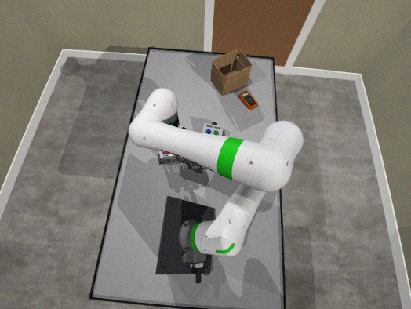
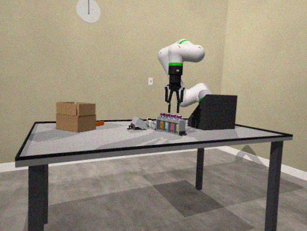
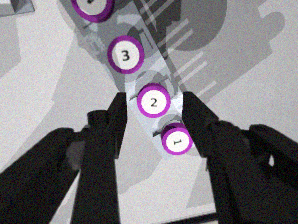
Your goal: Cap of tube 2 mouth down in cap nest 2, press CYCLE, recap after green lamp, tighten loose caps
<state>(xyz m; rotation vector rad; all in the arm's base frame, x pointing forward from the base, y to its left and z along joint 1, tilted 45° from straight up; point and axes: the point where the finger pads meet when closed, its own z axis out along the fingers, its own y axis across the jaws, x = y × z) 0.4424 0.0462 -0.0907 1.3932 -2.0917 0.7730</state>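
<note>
Now: the purple cap marked 2 5 cm below my hand. Also, from my hand: cap 1: 5 cm to the left, 5 cm below, 1 cm behind; cap 3: 5 cm to the right, 5 cm below, 1 cm ahead; cap 4: 10 cm to the right, 5 cm below, 2 cm ahead.
</note>
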